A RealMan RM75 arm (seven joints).
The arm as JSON. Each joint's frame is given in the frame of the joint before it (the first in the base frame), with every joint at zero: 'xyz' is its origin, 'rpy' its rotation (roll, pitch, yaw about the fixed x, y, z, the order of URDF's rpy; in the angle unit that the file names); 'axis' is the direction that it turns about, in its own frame. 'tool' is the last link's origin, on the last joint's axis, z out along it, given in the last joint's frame.
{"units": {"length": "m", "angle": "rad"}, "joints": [
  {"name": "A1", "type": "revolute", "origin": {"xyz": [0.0, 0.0, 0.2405], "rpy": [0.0, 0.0, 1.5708]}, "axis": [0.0, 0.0, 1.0]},
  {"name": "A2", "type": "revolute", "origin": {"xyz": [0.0, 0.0, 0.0], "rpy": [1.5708, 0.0, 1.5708]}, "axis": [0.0, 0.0, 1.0]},
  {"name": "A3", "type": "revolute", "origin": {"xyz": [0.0, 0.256, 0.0], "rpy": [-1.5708, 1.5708, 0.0]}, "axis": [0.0, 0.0, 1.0]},
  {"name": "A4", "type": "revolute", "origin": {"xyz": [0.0, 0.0, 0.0], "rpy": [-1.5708, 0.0, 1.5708]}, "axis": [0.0, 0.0, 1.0]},
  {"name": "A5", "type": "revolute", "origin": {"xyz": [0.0, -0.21, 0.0], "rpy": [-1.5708, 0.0, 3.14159]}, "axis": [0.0, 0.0, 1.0]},
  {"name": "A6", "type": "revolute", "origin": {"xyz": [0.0, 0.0, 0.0], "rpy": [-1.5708, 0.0, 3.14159]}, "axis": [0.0, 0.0, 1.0]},
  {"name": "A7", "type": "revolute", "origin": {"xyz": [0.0, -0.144, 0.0], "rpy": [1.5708, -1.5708, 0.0]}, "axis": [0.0, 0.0, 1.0]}
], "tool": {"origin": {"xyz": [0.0, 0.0, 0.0], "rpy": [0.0, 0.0, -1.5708]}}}
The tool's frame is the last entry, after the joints.
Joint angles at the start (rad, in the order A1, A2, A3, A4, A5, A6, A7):
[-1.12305 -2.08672 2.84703 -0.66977 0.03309 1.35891 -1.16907]
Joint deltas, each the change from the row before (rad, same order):
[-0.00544 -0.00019 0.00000 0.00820 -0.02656 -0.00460 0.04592]
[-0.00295 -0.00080 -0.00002 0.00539 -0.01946 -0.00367 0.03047]
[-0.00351 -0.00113 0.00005 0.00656 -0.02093 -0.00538 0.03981]
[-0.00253 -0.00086 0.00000 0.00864 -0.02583 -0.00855 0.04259]
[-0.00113 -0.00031 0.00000 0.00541 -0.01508 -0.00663 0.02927]
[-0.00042 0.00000 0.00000 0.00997 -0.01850 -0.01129 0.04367]
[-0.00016 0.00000 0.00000 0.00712 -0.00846 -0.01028 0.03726]
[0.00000 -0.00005 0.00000 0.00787 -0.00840 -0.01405 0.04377]
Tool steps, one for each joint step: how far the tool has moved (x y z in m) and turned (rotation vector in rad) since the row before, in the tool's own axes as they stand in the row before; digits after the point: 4 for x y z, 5 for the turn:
[0.0064 -0.0011 0.0021 0.00682 0.02735 0.04538]
[0.0041 -0.0008 0.0016 0.00594 0.01915 0.02876]
[0.0044 -0.0009 0.0021 0.00731 0.02018 0.03802]
[0.0045 -0.0014 0.0023 0.01177 0.02287 0.03839]
[0.0023 -0.0010 0.0013 0.00857 0.01215 0.02630]
[0.0023 -0.0011 0.0021 0.01126 0.01393 0.03872]
[0.0008 -0.0007 0.0015 0.00738 0.00450 0.03458]
[0.0005 -0.0009 0.0016 0.00978 0.00211 0.04072]

